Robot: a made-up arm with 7 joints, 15 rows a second.
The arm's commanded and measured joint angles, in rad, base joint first. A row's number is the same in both.
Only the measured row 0 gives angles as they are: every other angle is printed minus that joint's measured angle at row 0.
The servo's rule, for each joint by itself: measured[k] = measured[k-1] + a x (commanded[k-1-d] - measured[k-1]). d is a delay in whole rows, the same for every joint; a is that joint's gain. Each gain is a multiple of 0.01, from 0.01 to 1. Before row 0 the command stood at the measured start. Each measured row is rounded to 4 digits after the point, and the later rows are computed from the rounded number. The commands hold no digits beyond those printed.
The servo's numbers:
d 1
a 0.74 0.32 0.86 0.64 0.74 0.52 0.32
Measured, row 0:
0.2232 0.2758 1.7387 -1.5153 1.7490 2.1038 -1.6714
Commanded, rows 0 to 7:
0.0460 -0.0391 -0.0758 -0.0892 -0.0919 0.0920 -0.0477
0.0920 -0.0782 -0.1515 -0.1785 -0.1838 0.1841 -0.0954
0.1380 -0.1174 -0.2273 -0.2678 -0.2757 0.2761 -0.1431
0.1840 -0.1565 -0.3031 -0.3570 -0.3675 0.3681 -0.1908
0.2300 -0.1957 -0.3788 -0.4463 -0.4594 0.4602 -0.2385
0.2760 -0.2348 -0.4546 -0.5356 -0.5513 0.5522 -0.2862
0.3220 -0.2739 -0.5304 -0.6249 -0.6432 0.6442 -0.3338
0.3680 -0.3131 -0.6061 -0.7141 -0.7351 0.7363 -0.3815
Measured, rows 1 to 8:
0.0000 0.0000 0.0000 0.0000 0.0000 0.0000 0.0000
0.0340 -0.0125 -0.0652 -0.0571 -0.0680 0.0478 -0.0153
0.0769 -0.0335 -0.1394 -0.1348 -0.1537 0.1187 -0.0409
0.1221 -0.0603 -0.2150 -0.2199 -0.2440 0.2005 -0.0736
0.1679 -0.0911 -0.2908 -0.3076 -0.3354 0.2877 -0.1111
0.2139 -0.1246 -0.3665 -0.3964 -0.4272 0.3774 -0.1519
0.2599 -0.1599 -0.4423 -0.4855 -0.5190 0.4683 -0.1949
0.3059 -0.1964 -0.5181 -0.5747 -0.6109 0.5598 -0.2393

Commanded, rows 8 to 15:
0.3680 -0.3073 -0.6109 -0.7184 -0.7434 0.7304 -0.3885
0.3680 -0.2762 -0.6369 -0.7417 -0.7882 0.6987 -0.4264
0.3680 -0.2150 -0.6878 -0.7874 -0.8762 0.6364 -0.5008
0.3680 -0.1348 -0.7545 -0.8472 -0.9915 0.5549 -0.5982
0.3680 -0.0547 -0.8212 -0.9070 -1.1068 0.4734 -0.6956
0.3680 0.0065 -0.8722 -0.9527 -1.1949 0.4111 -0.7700
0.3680 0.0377 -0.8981 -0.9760 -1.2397 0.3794 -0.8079
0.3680 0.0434 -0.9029 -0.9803 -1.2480 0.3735 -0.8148
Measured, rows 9 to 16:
0.3519 -0.2337 -0.5938 -0.6639 -0.7028 0.6516 -0.2848
0.3638 -0.2573 -0.6085 -0.6988 -0.7328 0.6926 -0.3180
0.3669 -0.2633 -0.6329 -0.7263 -0.7738 0.6958 -0.3527
0.3677 -0.2478 -0.6801 -0.7654 -0.8496 0.6649 -0.4001
0.3679 -0.2116 -0.7441 -0.8178 -0.9546 0.6077 -0.4635
0.3680 -0.1614 -0.8104 -0.8749 -1.0672 0.5379 -0.5378
0.3680 -0.1077 -0.8635 -0.9247 -1.1617 0.4720 -0.6121
0.3680 -0.0612 -0.8933 -0.9575 -1.2194 0.4238 -0.6748

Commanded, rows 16 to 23:
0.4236 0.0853 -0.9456 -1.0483 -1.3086 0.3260 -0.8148
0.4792 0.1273 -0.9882 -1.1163 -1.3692 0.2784 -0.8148
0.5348 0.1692 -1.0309 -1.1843 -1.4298 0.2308 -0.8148
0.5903 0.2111 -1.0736 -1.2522 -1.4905 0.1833 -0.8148
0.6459 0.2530 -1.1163 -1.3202 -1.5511 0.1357 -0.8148
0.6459 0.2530 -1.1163 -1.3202 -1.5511 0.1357 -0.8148
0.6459 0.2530 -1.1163 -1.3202 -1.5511 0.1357 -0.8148
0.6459 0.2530 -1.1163 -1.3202 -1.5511 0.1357 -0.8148
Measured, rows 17 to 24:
0.3680 -0.0277 -0.9016 -0.9721 -1.2406 0.3976 -0.7196
0.4091 0.0085 -0.9394 -1.0209 -1.2909 0.3604 -0.7501
0.4610 0.0465 -0.9814 -1.0820 -1.3488 0.3178 -0.7708
0.5156 0.0858 -1.0240 -1.1475 -1.4087 0.2726 -0.7849
0.5709 0.1259 -1.0667 -1.2145 -1.4692 0.2262 -0.7945
0.6264 0.1666 -1.1094 -1.2821 -1.5298 0.1791 -0.8010
0.6408 0.1942 -1.1153 -1.3065 -1.5456 0.1565 -0.8054
0.6446 0.2130 -1.1162 -1.3153 -1.5497 0.1457 -0.8084

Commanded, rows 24 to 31:
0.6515 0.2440 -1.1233 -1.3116 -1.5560 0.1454 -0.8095
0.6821 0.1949 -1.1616 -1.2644 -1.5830 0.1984 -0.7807
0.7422 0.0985 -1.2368 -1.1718 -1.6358 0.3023 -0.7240
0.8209 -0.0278 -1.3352 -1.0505 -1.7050 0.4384 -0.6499
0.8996 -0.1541 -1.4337 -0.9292 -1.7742 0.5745 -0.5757
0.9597 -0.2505 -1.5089 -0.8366 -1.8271 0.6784 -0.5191
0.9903 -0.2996 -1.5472 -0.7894 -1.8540 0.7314 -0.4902
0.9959 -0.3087 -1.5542 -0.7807 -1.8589 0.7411 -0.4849
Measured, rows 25 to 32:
0.6456 0.2258 -1.1163 -1.3184 -1.5507 0.1405 -0.8104
0.6500 0.2316 -1.1223 -1.3140 -1.5546 0.1430 -0.8101
0.6738 0.2199 -1.1561 -1.2823 -1.5756 0.1718 -0.8007
0.7244 0.1811 -1.2255 -1.2116 -1.6201 0.2397 -0.7762
0.7958 0.1143 -1.3198 -1.1085 -1.6829 0.3430 -0.7358
0.8726 0.0284 -1.4178 -0.9937 -1.7505 0.4634 -0.6846
0.9371 -0.0608 -1.4961 -0.8932 -1.8072 0.5752 -0.6316
0.9765 -0.1372 -1.5400 -0.8268 -1.8418 0.6564 -0.5864

